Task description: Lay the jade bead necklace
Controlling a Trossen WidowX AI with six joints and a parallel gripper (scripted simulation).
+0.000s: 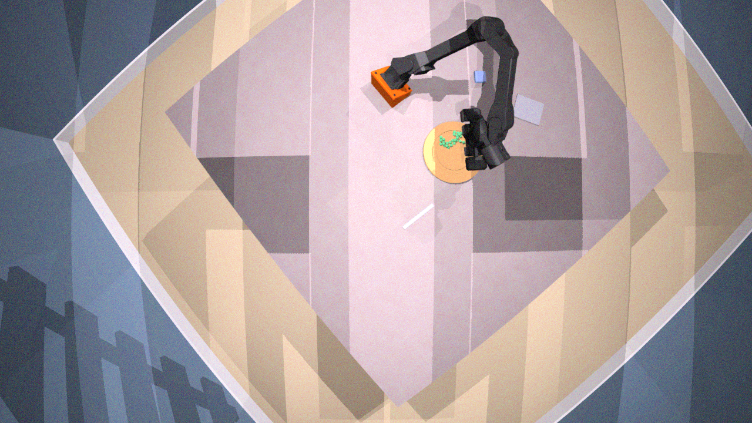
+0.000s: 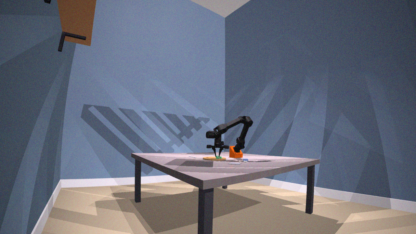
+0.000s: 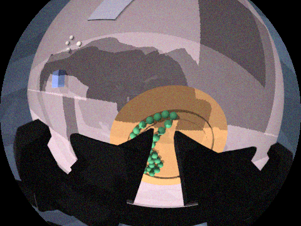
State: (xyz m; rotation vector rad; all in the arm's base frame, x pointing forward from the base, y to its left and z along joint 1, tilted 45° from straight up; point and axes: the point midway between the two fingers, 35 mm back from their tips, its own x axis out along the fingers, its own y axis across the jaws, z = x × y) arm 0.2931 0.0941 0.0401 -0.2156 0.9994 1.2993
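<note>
The round tan bead board is 50 mm to the right of my gripper tip and 10 mm below it. From my gripper tip the other things lie so: white strip 260 mm to the right, 100 mm ahead, 20 mm below; pale square sheet 250 mm to the left, 20 mm below, 20 mm ahead; blue cube 180 mm to the left, 160 mm behind, 20 mm below.
</note>
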